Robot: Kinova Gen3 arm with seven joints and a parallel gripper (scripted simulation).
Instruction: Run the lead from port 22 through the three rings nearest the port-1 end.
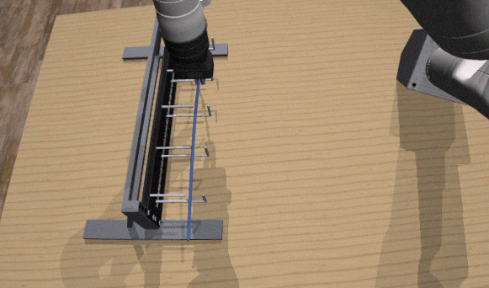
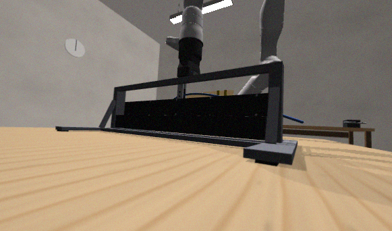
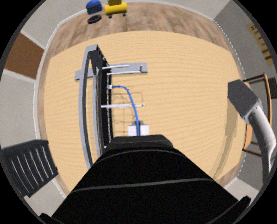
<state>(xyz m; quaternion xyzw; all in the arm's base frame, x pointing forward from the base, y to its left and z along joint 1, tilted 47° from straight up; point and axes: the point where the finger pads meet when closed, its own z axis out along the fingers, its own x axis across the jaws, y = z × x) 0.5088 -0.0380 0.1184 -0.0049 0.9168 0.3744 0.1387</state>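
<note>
Now: hand 90 mm short of the rack, 60 mm to the right of it and 60 mm above it.
</note>
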